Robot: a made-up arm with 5 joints. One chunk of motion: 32 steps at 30 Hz.
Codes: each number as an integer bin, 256 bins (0 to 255) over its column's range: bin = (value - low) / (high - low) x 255, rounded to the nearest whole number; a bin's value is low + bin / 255 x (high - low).
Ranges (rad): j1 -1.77..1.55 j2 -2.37..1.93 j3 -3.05..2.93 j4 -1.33..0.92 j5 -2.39..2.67
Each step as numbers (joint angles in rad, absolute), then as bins.
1 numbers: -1.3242 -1.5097 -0.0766 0.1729 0.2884
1 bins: 34 51 127 170 135
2 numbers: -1.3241 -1.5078 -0.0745 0.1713 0.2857
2 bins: 34 51 127 170 135
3 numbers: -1.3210 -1.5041 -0.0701 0.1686 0.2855
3 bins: 34 51 127 170 135
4 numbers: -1.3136 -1.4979 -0.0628 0.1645 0.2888
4 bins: 35 52 127 169 135
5 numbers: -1.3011 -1.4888 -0.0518 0.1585 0.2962
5 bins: 36 52 128 169 135
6 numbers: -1.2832 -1.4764 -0.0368 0.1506 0.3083
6 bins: 37 53 128 168 136
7 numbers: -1.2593 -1.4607 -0.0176 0.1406 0.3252
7 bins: 39 54 129 167 137
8 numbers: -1.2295 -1.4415 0.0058 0.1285 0.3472
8 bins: 42 55 130 165 138
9 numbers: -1.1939 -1.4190 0.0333 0.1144 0.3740
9 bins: 44 56 131 164 139
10 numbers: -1.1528 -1.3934 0.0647 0.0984 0.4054
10 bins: 47 58 133 162 141
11 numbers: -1.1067 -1.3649 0.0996 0.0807 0.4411
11 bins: 51 60 134 160 143
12 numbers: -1.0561 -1.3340 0.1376 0.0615 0.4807
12 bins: 55 61 136 158 145
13 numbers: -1.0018 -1.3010 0.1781 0.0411 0.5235
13 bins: 59 63 138 155 147
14 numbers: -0.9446 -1.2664 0.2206 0.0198 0.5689
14 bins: 63 65 139 153 149
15 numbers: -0.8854 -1.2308 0.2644 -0.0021 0.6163
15 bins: 68 68 141 150 152
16 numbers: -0.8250 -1.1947 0.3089 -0.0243 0.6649
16 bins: 73 70 143 148 154
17 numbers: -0.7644 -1.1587 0.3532 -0.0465 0.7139
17 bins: 77 72 145 145 156
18 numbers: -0.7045 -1.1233 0.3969 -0.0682 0.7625
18 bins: 82 74 147 143 159
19 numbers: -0.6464 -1.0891 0.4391 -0.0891 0.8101
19 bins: 86 76 149 141 161
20 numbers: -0.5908 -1.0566 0.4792 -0.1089 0.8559
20 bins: 91 78 150 138 164
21 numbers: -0.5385 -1.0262 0.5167 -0.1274 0.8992
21 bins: 95 80 152 136 166
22 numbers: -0.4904 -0.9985 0.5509 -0.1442 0.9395
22 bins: 98 81 154 134 168
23 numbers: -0.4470 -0.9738 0.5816 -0.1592 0.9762
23 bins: 102 83 155 133 170
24 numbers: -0.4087 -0.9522 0.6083 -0.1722 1.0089
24 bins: 105 84 156 131 171
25 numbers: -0.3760 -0.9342 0.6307 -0.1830 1.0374
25 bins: 107 85 157 130 173
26 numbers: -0.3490 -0.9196 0.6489 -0.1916 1.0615
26 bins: 109 86 158 129 174
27 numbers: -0.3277 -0.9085 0.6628 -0.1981 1.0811
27 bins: 111 87 158 128 175
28 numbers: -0.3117 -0.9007 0.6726 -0.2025 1.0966
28 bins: 112 87 159 128 176
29 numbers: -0.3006 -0.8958 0.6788 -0.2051 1.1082
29 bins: 113 87 159 127 176
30 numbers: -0.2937 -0.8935 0.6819 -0.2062 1.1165
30 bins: 113 88 159 127 177
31 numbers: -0.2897 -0.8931 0.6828 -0.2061 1.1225
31 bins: 114 88 159 127 177
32 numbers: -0.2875 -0.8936 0.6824 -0.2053 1.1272
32 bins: 114 88 159 127 177
